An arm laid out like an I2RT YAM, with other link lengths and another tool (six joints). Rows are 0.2 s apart.
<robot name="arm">
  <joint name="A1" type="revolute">
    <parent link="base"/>
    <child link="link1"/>
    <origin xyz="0 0 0.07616" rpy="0 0 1.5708"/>
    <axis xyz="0 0 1"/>
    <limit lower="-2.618" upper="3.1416"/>
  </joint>
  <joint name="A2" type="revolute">
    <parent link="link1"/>
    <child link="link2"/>
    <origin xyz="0.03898 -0.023 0.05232" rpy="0 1.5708 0"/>
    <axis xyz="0 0 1"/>
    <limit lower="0" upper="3.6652"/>
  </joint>
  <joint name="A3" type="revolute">
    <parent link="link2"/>
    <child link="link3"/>
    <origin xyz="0 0.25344 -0.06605" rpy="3.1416 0 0"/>
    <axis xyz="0 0 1"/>
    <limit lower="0" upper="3.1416"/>
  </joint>
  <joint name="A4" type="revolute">
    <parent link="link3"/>
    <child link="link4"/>
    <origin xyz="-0.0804 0.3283 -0.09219" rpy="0 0 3.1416"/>
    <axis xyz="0 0 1"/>
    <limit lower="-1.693" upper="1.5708"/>
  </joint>
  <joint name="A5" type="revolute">
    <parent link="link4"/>
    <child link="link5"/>
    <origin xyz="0.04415 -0.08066 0.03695" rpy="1.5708 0 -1.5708"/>
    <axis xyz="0 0 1"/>
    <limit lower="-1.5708" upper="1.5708"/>
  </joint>
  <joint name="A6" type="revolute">
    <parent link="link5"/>
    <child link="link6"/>
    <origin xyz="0.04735 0 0.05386" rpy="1.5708 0 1.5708"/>
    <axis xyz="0 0 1"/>
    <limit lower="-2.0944" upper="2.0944"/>
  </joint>
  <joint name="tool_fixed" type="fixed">
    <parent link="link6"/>
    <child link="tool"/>
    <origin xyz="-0.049 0.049 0.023" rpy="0 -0.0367 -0.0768"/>
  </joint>
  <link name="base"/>
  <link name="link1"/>
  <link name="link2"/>
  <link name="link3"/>
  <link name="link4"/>
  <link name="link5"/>
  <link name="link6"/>
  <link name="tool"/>
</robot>
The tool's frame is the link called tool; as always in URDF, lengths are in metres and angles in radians.
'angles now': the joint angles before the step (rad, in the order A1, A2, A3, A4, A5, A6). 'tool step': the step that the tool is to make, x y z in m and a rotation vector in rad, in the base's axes. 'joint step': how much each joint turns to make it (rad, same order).
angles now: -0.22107, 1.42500, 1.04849, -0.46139, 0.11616, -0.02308
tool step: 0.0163, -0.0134, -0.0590, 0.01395, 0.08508, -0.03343
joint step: -0.02217, 0.17229, -0.00006, 0.08575, 0.01179, 0.00491
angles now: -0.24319, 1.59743, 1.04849, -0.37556, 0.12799, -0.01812
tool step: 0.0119, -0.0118, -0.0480, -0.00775, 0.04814, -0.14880
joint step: -0.01444, 0.13212, 0.00013, 0.06979, 0.09349, 0.10000
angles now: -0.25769, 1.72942, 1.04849, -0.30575, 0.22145, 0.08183
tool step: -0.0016, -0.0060, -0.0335, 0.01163, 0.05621, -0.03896
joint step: -0.01403, 0.08867, 0.00012, 0.02673, 0.01606, 0.01991
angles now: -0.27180, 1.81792, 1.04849, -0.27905, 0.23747, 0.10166
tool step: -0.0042, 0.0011, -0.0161, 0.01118, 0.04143, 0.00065
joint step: -0.00009, 0.04172, 0.00015, -0.00115, -0.00004, -0.00084
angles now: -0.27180, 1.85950, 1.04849, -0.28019, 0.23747, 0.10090
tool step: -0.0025, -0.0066, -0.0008, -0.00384, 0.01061, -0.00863
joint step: -0.01579, 0.00098, -0.00014, -0.00573, 0.00260, -0.00967
